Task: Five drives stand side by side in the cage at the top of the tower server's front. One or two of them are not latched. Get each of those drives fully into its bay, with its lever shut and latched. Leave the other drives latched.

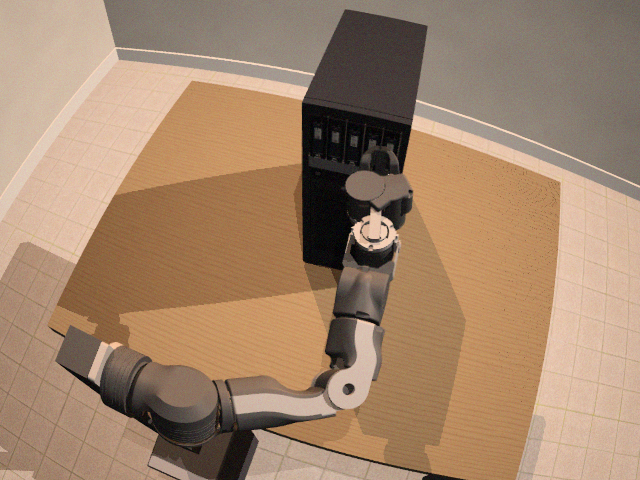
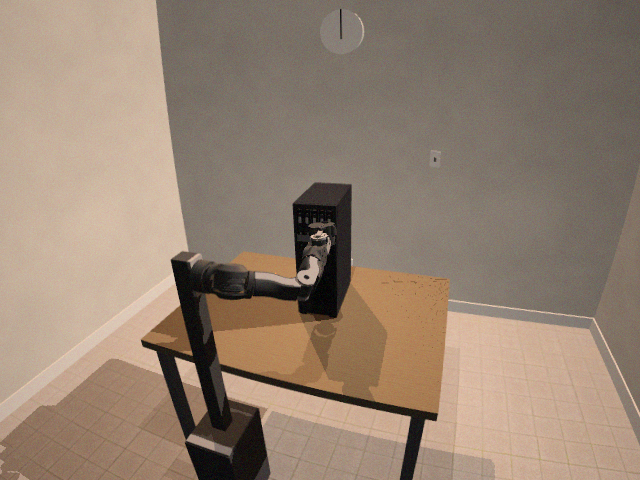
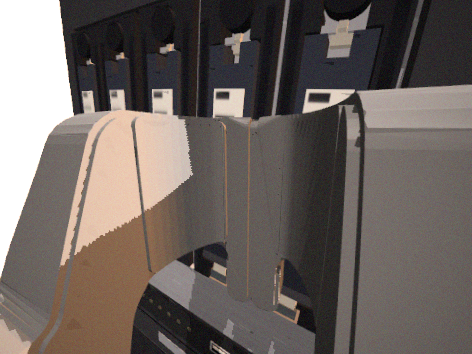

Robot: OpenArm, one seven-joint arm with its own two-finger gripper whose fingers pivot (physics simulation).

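Observation:
The black tower server (image 1: 382,62) (image 2: 343,248) has five upright drives side by side in its top cage. From the left they are the first (image 1: 317,135) (image 3: 87,77), second (image 1: 334,138) (image 3: 117,75), third (image 1: 353,140) (image 3: 164,72), fourth (image 1: 372,141) (image 3: 234,75) and fifth (image 1: 392,140) (image 3: 337,72). Their upper faces look upright; I cannot tell which is unlatched. My gripper (image 1: 381,150) (image 3: 262,208) is shut and empty, its fingertips low in front of the fourth and fifth drives. It hides their lower parts. Whether it touches anything is unclear.
A grey ledge (image 1: 330,164) (image 3: 200,290) runs across the server front below the cage. The server stands on a wooden table (image 1: 496,248) (image 2: 408,320). The arm reaches in from the front left, from its post (image 2: 199,330). Walls stand behind and to the left.

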